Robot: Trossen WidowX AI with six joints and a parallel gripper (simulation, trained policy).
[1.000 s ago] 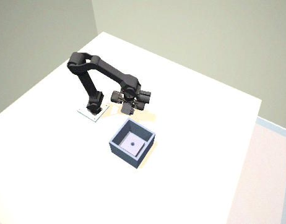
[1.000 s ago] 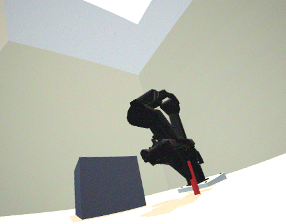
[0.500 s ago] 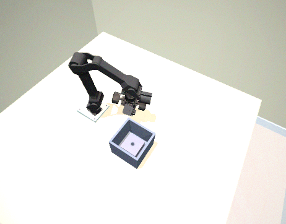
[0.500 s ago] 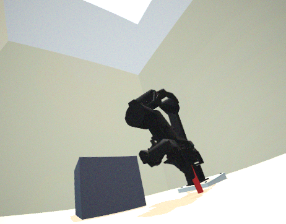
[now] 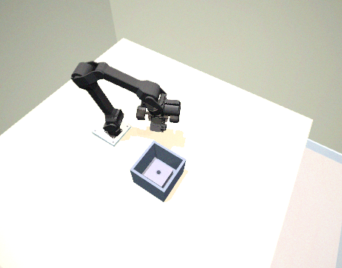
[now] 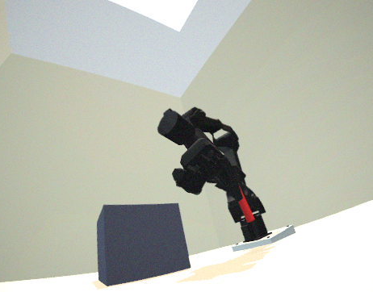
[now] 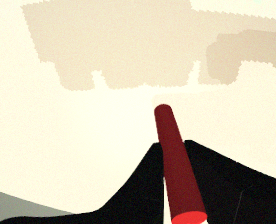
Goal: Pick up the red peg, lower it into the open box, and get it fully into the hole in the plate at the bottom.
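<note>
Now: the pale plate 15 cm ahead of my gripper tip, 20 cm to the right of it and 5 cm below it. Round my gripper tip: red peg (right at my gripper tip).
</note>
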